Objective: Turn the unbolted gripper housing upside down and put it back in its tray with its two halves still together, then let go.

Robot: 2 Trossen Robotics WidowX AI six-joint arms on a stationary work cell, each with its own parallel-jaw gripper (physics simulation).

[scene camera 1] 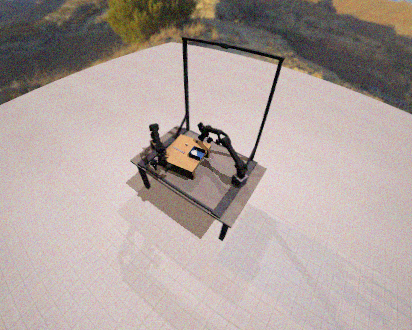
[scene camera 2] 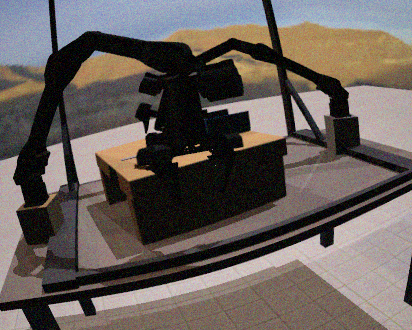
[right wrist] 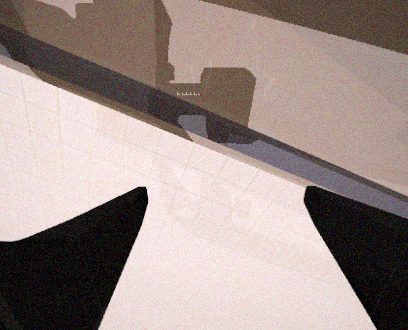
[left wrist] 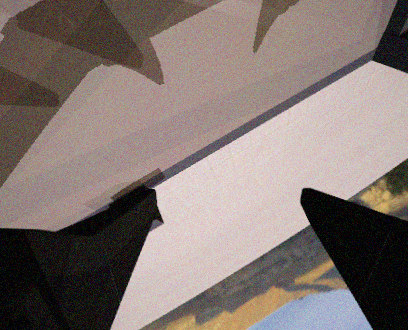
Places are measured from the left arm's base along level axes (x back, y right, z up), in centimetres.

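Pixels of known places: left gripper, fingertip midpoint: (scene camera 1: 206,136) (left wrist: 228,195); right gripper, fingertip midpoint: (scene camera 1: 160,171) (scene camera 2: 201,199) (right wrist: 225,193); left arm's base, link origin: (scene camera 1: 240,175) (scene camera 2: 340,115); right arm's base, link origin: (scene camera 2: 36,202).
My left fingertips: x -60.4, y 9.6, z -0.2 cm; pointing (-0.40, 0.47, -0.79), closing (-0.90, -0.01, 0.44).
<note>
Ahead of a thing's pixels: the offset from my left fingertips to its top centre. Level surfaces: height alone.
A small blue tray {dy -27.2, dx +19.0, dz +8.1 cm} (scene camera 1: 199,155) sits on the raised wooden stand in scene camera 1, with a pale patch inside it. The gripper housing is too small to make out clearly there, so its pose and whether its halves are together cannot be told. My left gripper (scene camera 1: 206,140) (left wrist: 228,195) is open and empty, above the far side of the stand beyond the tray in scene camera 1. My right gripper (scene camera 1: 159,165) (right wrist: 225,193) is open and empty, by the stand's left edge in scene camera 1. In scene camera 2 the right arm hides much of the stand top.
The wooden stand (scene camera 1: 181,162) (scene camera 2: 265,139) stands on the grey table {dz -11.5 cm} (scene camera 1: 205,187) (scene camera 2: 310,187). A thin pale bar {dy -37.1, dx +2.3, dz +3.1 cm} (scene camera 1: 178,150) and small dark items lie on the stand. A tall black frame (scene camera 1: 186,82) rises at the table's far edge. The arms cross in scene camera 2.
</note>
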